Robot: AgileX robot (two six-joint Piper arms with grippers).
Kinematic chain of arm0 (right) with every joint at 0, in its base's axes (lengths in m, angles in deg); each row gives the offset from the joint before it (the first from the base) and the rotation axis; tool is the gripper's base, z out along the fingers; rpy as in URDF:
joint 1: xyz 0 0 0.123 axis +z
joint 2: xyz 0 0 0 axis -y
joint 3: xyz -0.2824 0 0.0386 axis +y
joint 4: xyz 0.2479 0 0.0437 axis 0.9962 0 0.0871
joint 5: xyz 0 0 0 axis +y
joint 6: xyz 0.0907 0 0.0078 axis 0.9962 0 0.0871
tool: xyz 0 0 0 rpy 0 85 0
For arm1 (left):
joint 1: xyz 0 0 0.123 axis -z
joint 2: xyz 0 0 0 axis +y
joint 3: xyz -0.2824 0 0.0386 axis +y
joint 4: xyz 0.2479 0 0.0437 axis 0.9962 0 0.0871
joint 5: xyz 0 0 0 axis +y
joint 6: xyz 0.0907 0 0.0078 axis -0.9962 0 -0.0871
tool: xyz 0 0 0 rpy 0 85 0
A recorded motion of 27 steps. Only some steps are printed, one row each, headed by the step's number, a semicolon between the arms.
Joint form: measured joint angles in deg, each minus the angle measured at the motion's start. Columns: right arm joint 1, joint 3, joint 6, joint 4, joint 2, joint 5; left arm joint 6, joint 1, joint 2, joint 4, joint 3, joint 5.
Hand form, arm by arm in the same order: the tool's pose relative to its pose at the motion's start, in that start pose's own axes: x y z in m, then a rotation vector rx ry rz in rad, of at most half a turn. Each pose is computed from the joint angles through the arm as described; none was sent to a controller.
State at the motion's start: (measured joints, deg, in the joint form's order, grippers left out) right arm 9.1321 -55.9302 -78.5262 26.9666 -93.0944 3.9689; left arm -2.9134 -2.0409 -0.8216 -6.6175 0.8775 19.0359
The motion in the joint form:
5: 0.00 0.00 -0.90 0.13 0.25 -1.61; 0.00 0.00 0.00 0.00 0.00 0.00
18: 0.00 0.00 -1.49 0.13 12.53 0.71; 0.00 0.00 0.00 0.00 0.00 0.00
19: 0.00 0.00 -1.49 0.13 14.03 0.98; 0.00 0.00 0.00 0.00 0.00 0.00
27: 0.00 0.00 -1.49 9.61 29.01 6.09; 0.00 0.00 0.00 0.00 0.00 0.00
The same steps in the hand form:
5: -0.0011 -0.0032 -0.0013 0.0310 -0.0082 -0.0136; 0.0000 0.0000 0.0000 0.0000 0.0000 0.0000
18: -0.0268 -0.0295 -0.0692 0.1608 -0.1315 -0.0312; 0.0000 0.0000 0.0000 0.0000 0.0000 0.0000
19: -0.0293 -0.0319 -0.0780 0.1768 -0.1466 -0.0323; 0.0000 0.0000 0.0000 0.0000 0.0000 0.0000
27: -0.0485 -0.0420 -0.1680 0.2669 -0.3395 0.1043; 0.0000 0.0000 0.0000 0.0000 0.0000 0.0000

